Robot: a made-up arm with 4 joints.
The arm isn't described. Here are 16 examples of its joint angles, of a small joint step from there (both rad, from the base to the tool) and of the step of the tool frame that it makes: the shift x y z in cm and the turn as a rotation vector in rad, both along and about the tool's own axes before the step.
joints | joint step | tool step
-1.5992 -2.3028 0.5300 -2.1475 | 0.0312 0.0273 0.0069 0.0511 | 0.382 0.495 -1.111 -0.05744 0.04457 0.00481
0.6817 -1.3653 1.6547 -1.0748 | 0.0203 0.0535 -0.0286 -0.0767 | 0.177 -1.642 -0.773 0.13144 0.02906 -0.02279
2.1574 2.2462 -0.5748 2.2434 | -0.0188 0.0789 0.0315 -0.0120 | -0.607 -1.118 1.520 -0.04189 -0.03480 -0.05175
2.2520 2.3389 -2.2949 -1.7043 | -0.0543 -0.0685 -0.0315 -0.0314 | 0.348 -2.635 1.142 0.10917 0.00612 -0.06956
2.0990 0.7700 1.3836 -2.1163 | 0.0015 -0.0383 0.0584 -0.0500 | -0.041 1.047 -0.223 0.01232 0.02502 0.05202
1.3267 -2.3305 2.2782 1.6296 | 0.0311 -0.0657 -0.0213 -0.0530 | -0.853 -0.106 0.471 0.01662 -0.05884 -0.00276
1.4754 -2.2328 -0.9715 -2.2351 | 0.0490 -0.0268 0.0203 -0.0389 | -0.105 1.351 0.507 0.03896 -0.00403 0.06899
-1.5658 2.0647 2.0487 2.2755 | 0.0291 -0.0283 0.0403 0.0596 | 0.168 0.396 -1.004 -0.09678 0.04282 -0.03374
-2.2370 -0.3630 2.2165 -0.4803 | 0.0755 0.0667 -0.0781 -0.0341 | 0.823 -1.945 -1.603 0.10279 0.12287 -0.08712
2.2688 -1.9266 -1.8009 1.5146 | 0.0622 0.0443 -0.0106 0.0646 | 1.090 0.592 -1.262 -0.09393 0.06725 -0.01139
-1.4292 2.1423 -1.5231 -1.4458 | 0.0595 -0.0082 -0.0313 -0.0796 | 0.657 -0.642 -1.095 0.08938 0.04966 0.00493
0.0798 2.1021 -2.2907 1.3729 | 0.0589 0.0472 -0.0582 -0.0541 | 0.103 0.797 1.020 -0.01455 0.00163 0.02747
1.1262 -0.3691 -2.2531 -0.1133 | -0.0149 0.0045 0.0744 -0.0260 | -1.664 0.110 1.602 0.01917 -0.08741 0.01268
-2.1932 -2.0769 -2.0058 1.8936 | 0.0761 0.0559 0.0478 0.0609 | 1.144 -0.550 -2.115 -0.08505 0.10776 -0.04853
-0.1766 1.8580 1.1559 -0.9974 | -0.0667 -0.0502 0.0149 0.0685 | 0.646 1.714 -0.339 -0.14009 0.03363 0.02047
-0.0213 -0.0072 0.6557 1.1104 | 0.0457 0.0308 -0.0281 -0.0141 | -0.564 1.843 -0.175 0.03283 0.01143 0.07690
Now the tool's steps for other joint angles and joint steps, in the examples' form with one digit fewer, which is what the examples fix.
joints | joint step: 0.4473 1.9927 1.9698 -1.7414 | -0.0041 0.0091 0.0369 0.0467
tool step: -0.11 1.12 -0.21 -0.0369 0.0049 0.0349
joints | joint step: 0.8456 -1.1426 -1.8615 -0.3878 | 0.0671 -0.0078 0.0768 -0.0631
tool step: 0.04 -2.11 1.72 0.0859 -0.0682 -0.0323
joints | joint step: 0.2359 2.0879 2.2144 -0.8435 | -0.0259 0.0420 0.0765 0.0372
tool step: -0.74 0.86 0.92 0.0094 -0.0497 0.0402
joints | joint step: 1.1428 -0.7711 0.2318 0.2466 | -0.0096 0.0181 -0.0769 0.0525
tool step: 0.90 1.32 -1.17 -0.0425 0.0629 0.0347
